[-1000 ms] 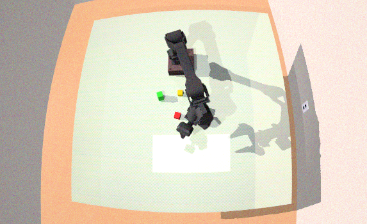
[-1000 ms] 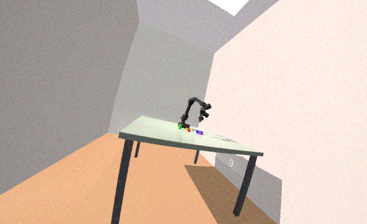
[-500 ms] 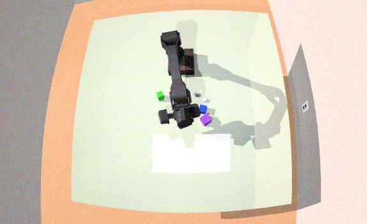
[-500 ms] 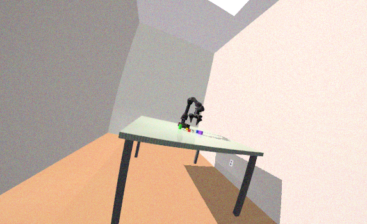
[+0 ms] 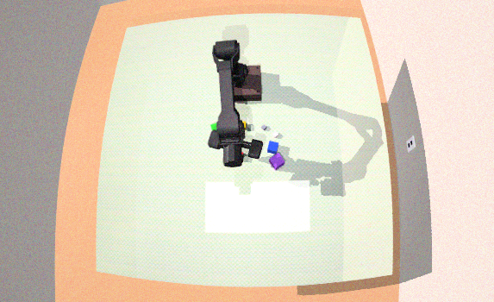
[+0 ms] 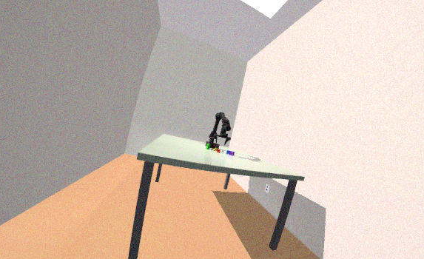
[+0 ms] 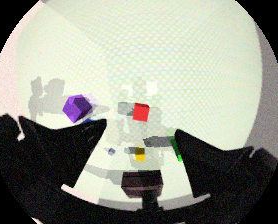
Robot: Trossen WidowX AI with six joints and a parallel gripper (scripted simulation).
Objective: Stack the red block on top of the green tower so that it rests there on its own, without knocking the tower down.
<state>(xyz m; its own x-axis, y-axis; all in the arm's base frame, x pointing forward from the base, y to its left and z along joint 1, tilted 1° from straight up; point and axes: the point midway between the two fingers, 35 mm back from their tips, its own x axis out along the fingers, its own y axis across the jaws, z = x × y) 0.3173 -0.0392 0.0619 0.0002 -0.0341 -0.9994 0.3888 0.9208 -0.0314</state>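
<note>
Now: the red block 7 cm below my gripper tip. Round my gripper tip: blue block: 2 cm behind, 14 cm to the left, 7 cm below; then yellow block: 13 cm behind, 3 cm to the left, 8 cm below; then purple block: 4 cm ahead, 14 cm to the left, 7 cm below.
</note>
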